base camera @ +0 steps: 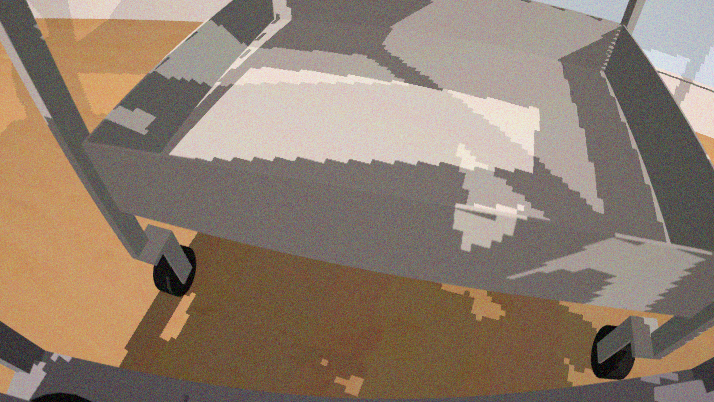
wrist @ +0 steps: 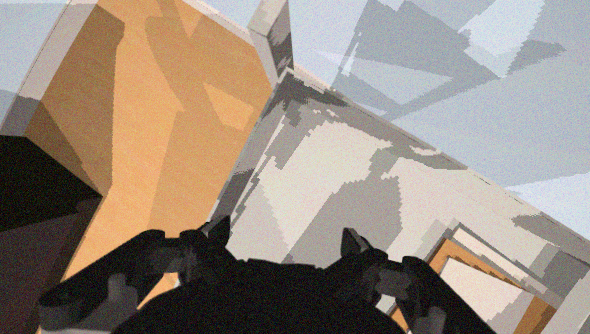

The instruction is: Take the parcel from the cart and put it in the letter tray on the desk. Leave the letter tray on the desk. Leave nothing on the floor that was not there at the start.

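Frame: origin at the arm's base, x ahead, y left, z up, level; centimetres.
Where they show: gripper, fingertip midpoint: [wrist: 285, 234].
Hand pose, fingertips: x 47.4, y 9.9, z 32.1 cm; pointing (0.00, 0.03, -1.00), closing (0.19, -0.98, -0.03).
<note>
After its pixels a point has its place.
The grey cart [base camera: 280, 200] @(x 23.6, y 5.3, z -21.5 cm) [wrist: 320, 150] @(x 54.5, y 8.9, z 26.6 cm) shows a walled tray in both views. In the wrist view, an orange-brown box with a pale top panel, which looks like the parcel [wrist: 480, 287] @(x 46.1, y -11.0, z 27.9 cm), lies in the cart's tray at the lower right. It is partly hidden behind the right finger. My gripper [wrist: 285, 234] @(x 47.4, y 9.9, z 32.1 cm) is open, with nothing between its fingertips. It is over the tray near its left wall, and the parcel is off to its right. The letter tray and the desk cannot be made out in either view.
The cart's caster wheels [base camera: 175, 270] @(x 26.6, y 17.8, z -35.3 cm) [base camera: 613, 352] @(x 19.1, y -21.0, z -35.0 cm) stand on the wooden floor [base camera: 55, 200] @(x 37.8, y 43.2, z -39.7 cm) [wrist: 145, 125] @(x 46.6, y 80.8, z -39.7 cm), close in front of my base [base camera: 210, 382] @(x 15.0, y 9.8, z -28.7 cm). A grey upright [wrist: 277, 37] @(x 58.5, y 13.4, z 37.1 cm) rises at the tray's far corner. A large dark block [wrist: 40, 185] @(x 12.5, y 105.8, z -22.7 cm) stands at the left of the wrist view.
</note>
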